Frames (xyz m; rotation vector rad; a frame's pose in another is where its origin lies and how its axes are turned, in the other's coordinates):
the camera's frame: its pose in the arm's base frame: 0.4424 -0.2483 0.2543 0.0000 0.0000 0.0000
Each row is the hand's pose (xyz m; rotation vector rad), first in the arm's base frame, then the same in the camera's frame.
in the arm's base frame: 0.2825 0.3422 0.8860 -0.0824 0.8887 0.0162
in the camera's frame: -0.1599 0.5905 0.6317 -0.0824 0.8887 0.0162
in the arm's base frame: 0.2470 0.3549 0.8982 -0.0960 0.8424 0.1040
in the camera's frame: -0.1954 0.6032 0.6439 -0.0960 0.8424 0.1040
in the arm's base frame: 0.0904 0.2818 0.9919 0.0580 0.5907 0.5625
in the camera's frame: -0.3520 0.5301 0.7376 0.0580 0.5907 0.5625
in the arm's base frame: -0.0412 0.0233 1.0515 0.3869 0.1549 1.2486
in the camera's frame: -0.4836 0.2716 0.7972 0.3869 0.1549 1.2486
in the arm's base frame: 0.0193 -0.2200 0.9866 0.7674 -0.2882 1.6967
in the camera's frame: -0.4231 0.0283 0.7323 0.7674 -0.2882 1.6967
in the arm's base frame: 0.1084 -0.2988 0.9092 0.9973 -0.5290 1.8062
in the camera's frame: -0.3340 -0.0505 0.6549 0.9973 -0.5290 1.8062
